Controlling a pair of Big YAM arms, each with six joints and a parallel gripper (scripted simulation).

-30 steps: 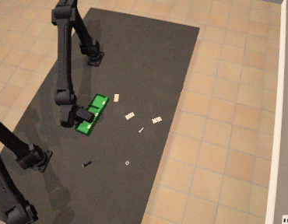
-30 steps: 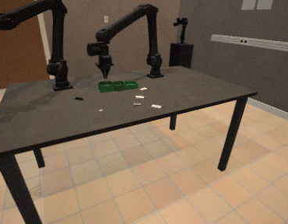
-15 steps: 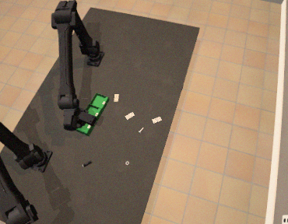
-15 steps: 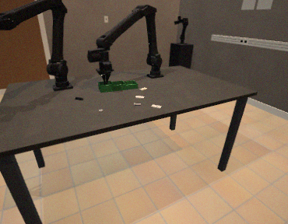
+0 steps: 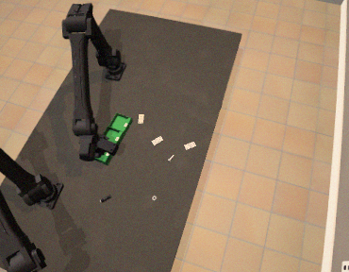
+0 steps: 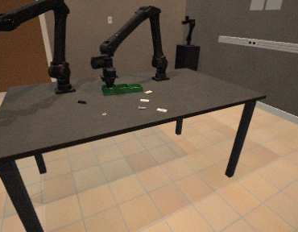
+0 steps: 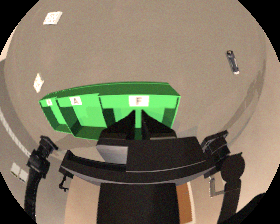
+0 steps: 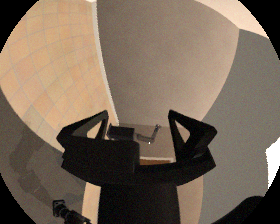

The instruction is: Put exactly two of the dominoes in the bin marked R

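The green bin tray is 8 cm to the left of my left hand and 1 cm ahead of it. From my left hand the other things lie so: white ring (30 cm ahead, 12 cm to the right, 2 cm below); thin white piece (31 cm ahead, 7 cm to the left, 2 cm below); black piece (19 cm to the right, 10 cm ahead, 2 cm below).
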